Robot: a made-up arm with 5 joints.
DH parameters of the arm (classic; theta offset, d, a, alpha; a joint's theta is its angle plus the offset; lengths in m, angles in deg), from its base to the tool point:
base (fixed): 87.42 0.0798 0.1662 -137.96
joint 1: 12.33 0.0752 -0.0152 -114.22
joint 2: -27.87 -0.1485 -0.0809 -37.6
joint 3: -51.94 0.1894 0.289 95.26
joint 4: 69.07 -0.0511 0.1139 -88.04
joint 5: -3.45 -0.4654 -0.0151 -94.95
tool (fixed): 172.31 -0.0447 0 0
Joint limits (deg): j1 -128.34..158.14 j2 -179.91..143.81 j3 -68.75..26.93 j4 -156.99..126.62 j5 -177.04..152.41
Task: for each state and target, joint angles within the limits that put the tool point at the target. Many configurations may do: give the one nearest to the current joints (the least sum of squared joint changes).
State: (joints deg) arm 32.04 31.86 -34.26 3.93 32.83
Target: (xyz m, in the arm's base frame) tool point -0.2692 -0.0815 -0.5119
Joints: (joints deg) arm 29.78 52.33 -63.94 -41.70 31.03
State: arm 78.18 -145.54 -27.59 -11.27 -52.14
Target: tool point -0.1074 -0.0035 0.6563
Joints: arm 91.93 -123.81 -19.15 13.22 -52.12
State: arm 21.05 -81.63 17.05 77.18 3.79
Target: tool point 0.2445 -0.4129 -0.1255
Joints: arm 20.92 -83.36 -9.68 41.54 11.54
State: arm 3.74 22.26 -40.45 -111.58 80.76
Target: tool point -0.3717 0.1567 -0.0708
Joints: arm -10.37 28.15 -62.37 -118.83 87.91
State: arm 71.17 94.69 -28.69 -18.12 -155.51
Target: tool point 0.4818 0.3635 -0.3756
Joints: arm 19.62 126.30 -56.92 -1.85 -163.81
